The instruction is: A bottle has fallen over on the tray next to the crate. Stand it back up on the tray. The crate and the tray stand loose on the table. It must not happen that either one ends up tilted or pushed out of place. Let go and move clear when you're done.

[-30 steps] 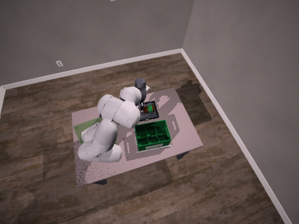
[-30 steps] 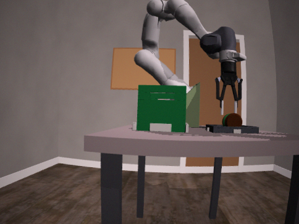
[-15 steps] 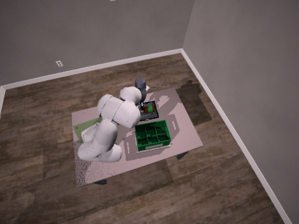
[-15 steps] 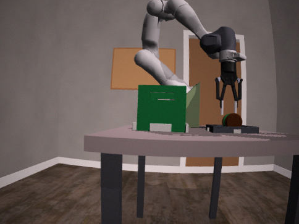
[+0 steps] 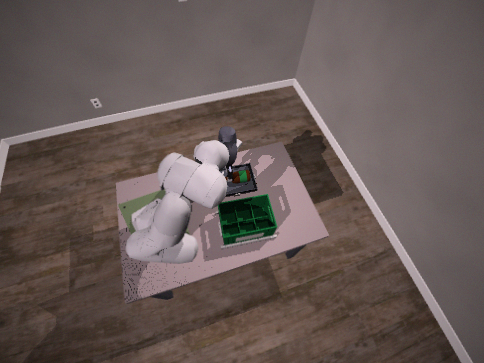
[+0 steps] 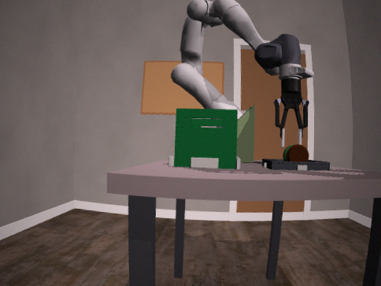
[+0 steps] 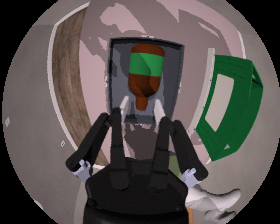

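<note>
Right now my hand is 6 cm above the bottle, 5 cm short of it and 1 cm to the left of it. From my hand the other things lie so: tray: 9 cm below, 3 cm ahead, 1 cm to the right; then green crate: 30 cm to the right, 3 cm behind, 2 cm below.
</note>
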